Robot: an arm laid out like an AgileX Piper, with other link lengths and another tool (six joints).
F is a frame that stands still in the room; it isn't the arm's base.
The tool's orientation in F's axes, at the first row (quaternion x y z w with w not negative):
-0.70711, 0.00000, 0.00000, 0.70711
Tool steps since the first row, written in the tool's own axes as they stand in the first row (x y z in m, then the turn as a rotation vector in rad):
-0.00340, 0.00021, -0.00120, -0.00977, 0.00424, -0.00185
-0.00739, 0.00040, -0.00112, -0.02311, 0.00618, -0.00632
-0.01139, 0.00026, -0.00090, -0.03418, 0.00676, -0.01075
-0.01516, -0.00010, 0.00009, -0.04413, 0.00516, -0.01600
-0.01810, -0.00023, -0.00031, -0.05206, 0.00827, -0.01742
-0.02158, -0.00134, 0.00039, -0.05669, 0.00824, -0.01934
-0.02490, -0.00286, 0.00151, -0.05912, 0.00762, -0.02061
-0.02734, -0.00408, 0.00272, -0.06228, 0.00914, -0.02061
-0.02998, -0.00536, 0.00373, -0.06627, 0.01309, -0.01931
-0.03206, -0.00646, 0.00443, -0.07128, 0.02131, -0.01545
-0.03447, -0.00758, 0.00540, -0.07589, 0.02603, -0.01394
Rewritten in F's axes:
-0.00340, -0.00120, -0.00021, -0.00977, -0.00185, -0.00424
-0.00739, -0.00112, -0.00040, -0.02311, -0.00632, -0.00618
-0.01139, -0.00090, -0.00026, -0.03418, -0.01075, -0.00676
-0.01516, 0.00009, 0.00010, -0.04413, -0.01600, -0.00516
-0.01810, -0.00031, 0.00023, -0.05206, -0.01742, -0.00827
-0.02158, 0.00039, 0.00134, -0.05669, -0.01934, -0.00824
-0.02490, 0.00151, 0.00286, -0.05912, -0.02061, -0.00762
-0.02734, 0.00272, 0.00408, -0.06228, -0.02061, -0.00914
-0.02998, 0.00373, 0.00536, -0.06627, -0.01931, -0.01309
-0.03206, 0.00443, 0.00646, -0.07128, -0.01545, -0.02131
-0.03447, 0.00540, 0.00758, -0.07589, -0.01394, -0.02603

